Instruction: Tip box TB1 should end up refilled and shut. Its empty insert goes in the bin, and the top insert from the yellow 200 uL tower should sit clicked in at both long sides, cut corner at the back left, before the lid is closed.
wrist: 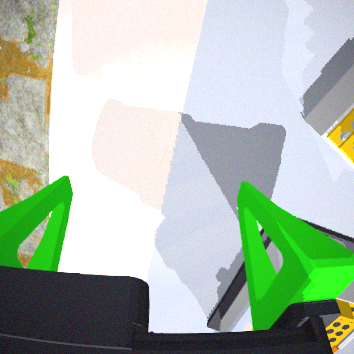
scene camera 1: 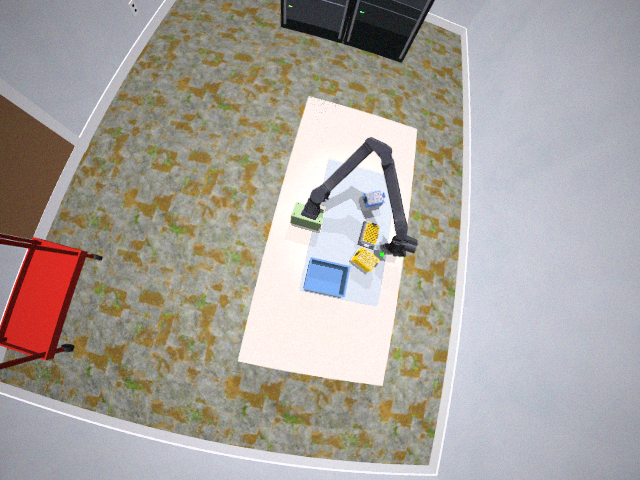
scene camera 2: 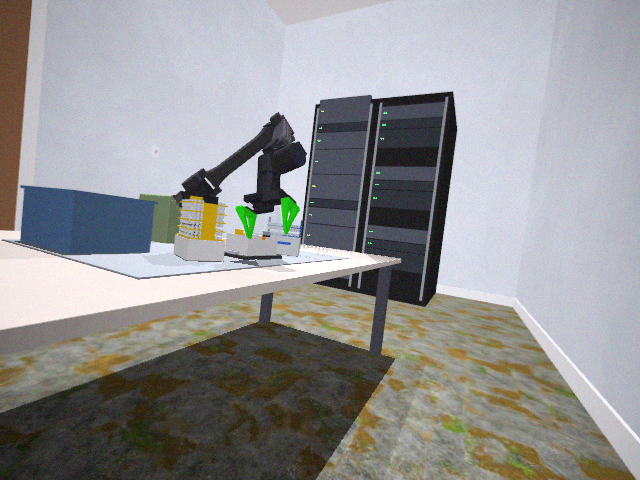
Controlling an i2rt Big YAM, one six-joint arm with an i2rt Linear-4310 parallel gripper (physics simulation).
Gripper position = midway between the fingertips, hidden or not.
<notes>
My gripper [scene camera 2: 267, 236] is open, with nothing in its grasp. Also in view: a tip box TB1 [scene camera 2: 238, 246] and a pale mat [wrist: 254, 78].
My gripper shows as well in the wrist view [wrist: 154, 186]. The tip box TB1 also shows in the wrist view [wrist: 236, 296].
</notes>
